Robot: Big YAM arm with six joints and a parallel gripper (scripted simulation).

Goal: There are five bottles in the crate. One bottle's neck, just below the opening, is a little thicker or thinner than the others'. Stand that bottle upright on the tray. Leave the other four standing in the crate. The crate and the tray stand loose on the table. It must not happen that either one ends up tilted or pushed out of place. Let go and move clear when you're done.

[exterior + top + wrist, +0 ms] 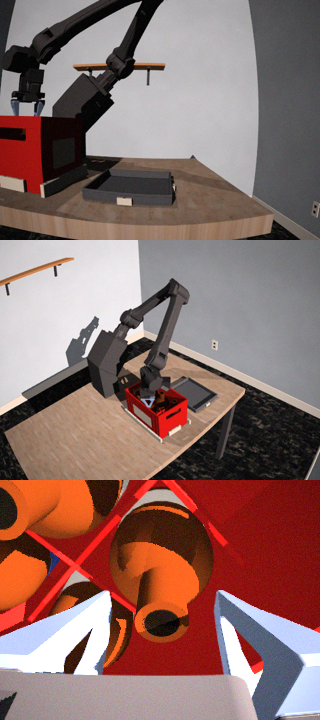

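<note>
Right now my hand is 70 mm above the red crate and 40 mm to the right of it. The rest, counted from my hand: dark grey tray (320 mm to the left, 140 mm below, 20 mm ahead).
</note>
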